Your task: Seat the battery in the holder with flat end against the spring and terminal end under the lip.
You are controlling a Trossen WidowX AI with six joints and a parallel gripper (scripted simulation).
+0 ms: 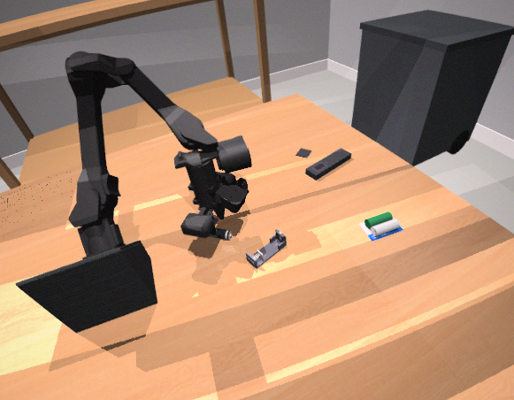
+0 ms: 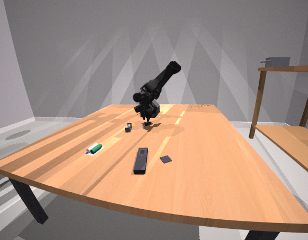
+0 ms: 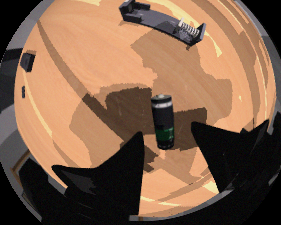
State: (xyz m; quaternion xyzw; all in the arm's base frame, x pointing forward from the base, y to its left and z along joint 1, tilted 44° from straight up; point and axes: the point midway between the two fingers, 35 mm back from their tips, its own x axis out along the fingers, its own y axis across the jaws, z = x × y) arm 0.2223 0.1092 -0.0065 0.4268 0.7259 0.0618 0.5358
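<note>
Now: the battery 30 mm below my gripper tip. Round my gripper tip: dark square: 340 mm ahead, 250 mm to the left, 40 mm below; blue-white card: 380 mm ahead, 130 mm to the right, 30 mm below; black bar: 380 mm ahead, 150 mm to the left, 20 mm below.
</note>
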